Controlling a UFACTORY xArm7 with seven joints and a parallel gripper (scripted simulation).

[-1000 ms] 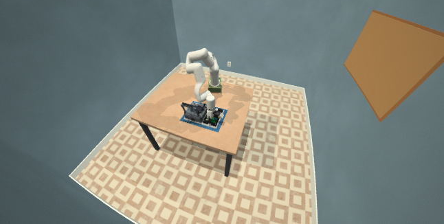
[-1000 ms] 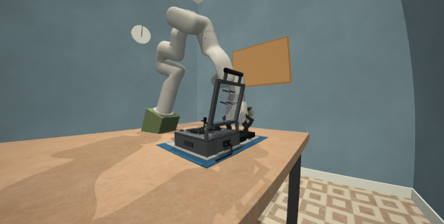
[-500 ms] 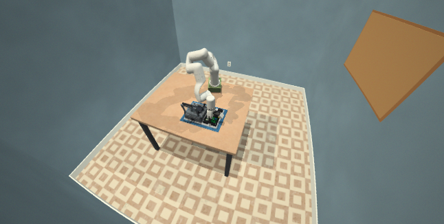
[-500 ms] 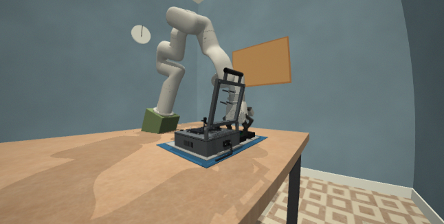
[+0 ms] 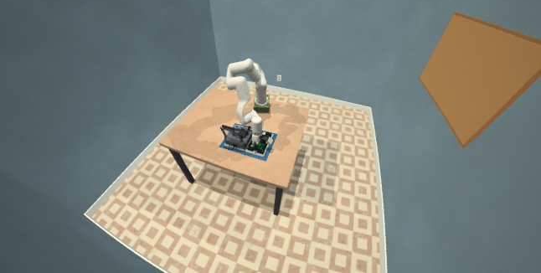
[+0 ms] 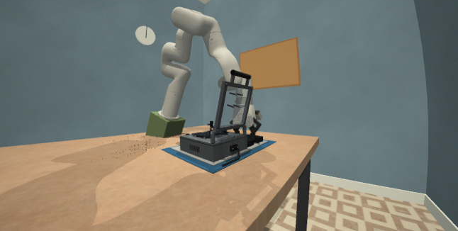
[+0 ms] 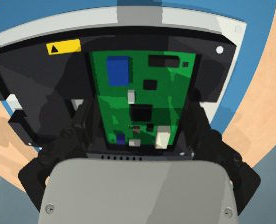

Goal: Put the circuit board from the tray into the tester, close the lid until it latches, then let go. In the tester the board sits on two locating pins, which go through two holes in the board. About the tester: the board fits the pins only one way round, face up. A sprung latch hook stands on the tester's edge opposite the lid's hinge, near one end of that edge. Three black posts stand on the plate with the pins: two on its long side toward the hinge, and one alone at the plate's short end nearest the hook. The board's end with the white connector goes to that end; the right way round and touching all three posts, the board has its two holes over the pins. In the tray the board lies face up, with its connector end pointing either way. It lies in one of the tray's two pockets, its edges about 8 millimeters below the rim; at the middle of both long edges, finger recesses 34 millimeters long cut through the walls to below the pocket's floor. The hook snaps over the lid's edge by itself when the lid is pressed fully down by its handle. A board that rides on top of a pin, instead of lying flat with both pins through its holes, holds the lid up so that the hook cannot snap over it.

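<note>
My hand is right at the green circuit board. Round my hand: clear lid 16 cm above, 15 cm to the right, 11 cm ahead; grey tester 13 cm to the right, 9 cm above, 1 cm ahead.
</note>
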